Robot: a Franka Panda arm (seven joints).
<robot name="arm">
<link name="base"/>
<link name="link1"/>
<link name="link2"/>
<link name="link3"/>
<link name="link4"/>
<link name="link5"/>
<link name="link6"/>
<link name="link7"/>
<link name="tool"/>
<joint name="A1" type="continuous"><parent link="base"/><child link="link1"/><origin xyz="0 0 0.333" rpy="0 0 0"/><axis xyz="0 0 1"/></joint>
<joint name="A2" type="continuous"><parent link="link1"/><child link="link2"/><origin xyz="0 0 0" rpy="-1.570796 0 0"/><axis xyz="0 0 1"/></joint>
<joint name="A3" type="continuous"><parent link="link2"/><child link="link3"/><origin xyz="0 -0.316 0" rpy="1.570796 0 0"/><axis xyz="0 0 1"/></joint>
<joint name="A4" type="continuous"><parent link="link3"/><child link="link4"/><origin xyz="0.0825 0 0" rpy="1.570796 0 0"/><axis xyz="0 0 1"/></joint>
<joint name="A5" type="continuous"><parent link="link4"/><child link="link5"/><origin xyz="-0.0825 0.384 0" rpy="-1.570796 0 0"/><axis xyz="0 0 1"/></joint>
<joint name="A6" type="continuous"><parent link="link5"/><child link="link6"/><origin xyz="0 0 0" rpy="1.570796 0 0"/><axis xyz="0 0 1"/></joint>
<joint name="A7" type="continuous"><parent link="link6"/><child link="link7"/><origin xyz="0.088 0 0" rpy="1.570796 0 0"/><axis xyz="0 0 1"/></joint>
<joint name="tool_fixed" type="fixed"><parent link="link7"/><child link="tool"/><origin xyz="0 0 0.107" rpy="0 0 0"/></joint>
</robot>
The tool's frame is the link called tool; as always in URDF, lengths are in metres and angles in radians. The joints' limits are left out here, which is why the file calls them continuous.
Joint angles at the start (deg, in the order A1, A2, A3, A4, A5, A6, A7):
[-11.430 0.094 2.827 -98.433 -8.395 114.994 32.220]
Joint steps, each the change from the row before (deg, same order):
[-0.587 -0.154 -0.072 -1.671 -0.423 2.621 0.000]
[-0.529 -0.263 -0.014 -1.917 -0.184 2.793 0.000]
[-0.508 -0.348 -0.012 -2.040 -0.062 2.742 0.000]
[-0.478 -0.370 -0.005 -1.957 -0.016 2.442 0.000]
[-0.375 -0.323 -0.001 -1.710 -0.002 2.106 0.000]
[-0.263 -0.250 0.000 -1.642 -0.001 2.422 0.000]
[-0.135 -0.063 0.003 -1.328 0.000 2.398 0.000]
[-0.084 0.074 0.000 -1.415 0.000 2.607 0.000]
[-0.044 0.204 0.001 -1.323 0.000 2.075 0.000]
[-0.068 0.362 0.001 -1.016 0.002 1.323 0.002]
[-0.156 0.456 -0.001 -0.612 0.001 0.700 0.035]
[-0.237 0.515 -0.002 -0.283 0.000 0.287 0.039]
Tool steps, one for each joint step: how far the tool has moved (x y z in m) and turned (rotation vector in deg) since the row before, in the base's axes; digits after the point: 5 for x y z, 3 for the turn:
[0.00007 -0.00640 -0.00794 -0.524 -1.005 -0.204]
[-0.00058 -0.00471 -0.00869 -0.293 -1.071 -0.083]
[-0.00150 -0.00416 -0.00902 -0.161 -1.003 -0.086]
[-0.00216 -0.00369 -0.00866 -0.091 -0.821 -0.105]
[-0.00211 -0.00268 -0.00762 -0.061 -0.693 -0.055]
[-0.00137 -0.00152 -0.00707 -0.099 -0.999 0.104]
[-0.00014 -0.00043 -0.00618 -0.106 -1.103 0.229]
[0.00025 0.00006 -0.00787 -0.079 -1.091 0.305]
[0.00008 0.00030 -0.00946 0.020 -0.537 0.263]
[0.00014 -0.00028 -0.00992 0.113 0.049 0.123]
[0.00032 -0.00151 -0.00860 0.157 0.348 -0.088]
[0.00056 -0.00259 -0.00717 0.165 0.486 -0.233]

